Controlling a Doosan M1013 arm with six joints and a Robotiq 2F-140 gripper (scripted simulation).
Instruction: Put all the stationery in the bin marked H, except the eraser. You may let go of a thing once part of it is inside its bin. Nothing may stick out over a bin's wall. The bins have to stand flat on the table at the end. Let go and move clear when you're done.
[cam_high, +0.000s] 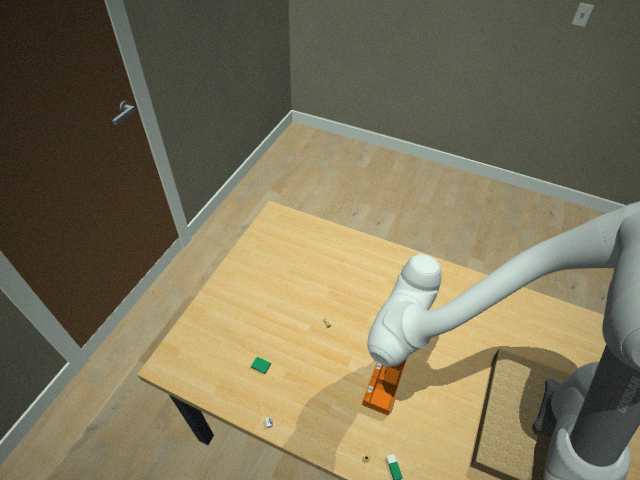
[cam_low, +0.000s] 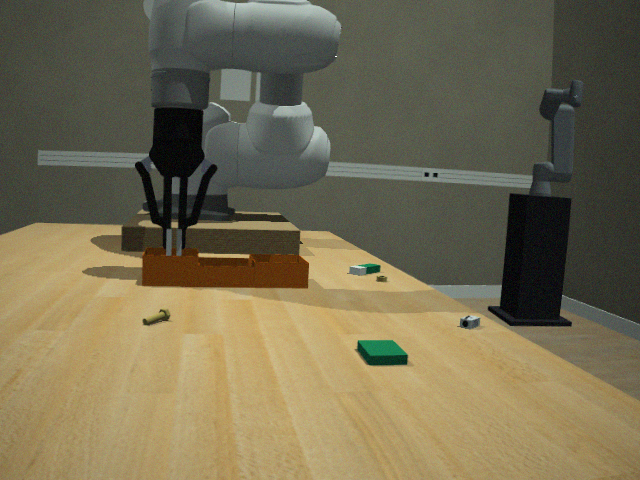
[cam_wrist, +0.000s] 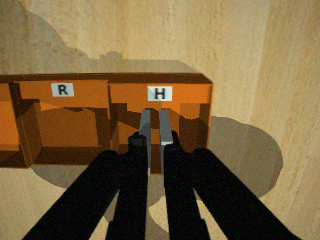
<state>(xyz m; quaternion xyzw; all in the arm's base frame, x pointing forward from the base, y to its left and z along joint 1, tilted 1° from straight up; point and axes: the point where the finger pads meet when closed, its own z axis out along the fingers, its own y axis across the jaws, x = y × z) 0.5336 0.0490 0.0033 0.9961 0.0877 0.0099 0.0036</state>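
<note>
Now: the orange three-compartment bin 1 cm behind my hand, 8 cm to the left of it and 3 cm below it. From my hand the other things lie so: white eraser 15 cm behind, 32 cm to the left, 4 cm below; then brass bolt 24 cm ahead, 3 cm to the left, 4 cm below; then small nut 7 cm behind, 34 cm to the left, 5 cm below.
</note>
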